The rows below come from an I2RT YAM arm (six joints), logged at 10 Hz.
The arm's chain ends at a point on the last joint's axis. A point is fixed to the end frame.
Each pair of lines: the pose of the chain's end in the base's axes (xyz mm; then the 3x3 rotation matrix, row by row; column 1 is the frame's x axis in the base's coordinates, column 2 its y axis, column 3 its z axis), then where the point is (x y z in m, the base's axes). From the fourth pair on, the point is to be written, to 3 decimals.
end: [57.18 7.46 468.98], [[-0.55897 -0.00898 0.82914], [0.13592 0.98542 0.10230], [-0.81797 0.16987 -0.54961]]
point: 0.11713 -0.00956 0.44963
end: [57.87 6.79 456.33], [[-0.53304 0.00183 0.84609], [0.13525 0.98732 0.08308], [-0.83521 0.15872 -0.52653]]
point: 0.11807 -0.01139 0.43891
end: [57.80 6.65 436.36], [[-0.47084 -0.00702 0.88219], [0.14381 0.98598 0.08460], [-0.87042 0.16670 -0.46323]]
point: 0.11906 -0.01158 0.42319
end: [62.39 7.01 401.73], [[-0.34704 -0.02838 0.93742], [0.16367 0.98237 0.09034], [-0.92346 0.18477 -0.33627]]
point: 0.125 -0.011 0.397
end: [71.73 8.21 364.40], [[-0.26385 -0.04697 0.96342], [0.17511 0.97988 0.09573], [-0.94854 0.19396 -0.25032]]
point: 0.134 -0.010 0.365
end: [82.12 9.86 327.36], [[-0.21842 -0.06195 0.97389], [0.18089 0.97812 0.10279], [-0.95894 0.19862 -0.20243]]
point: 0.145 -0.008 0.331
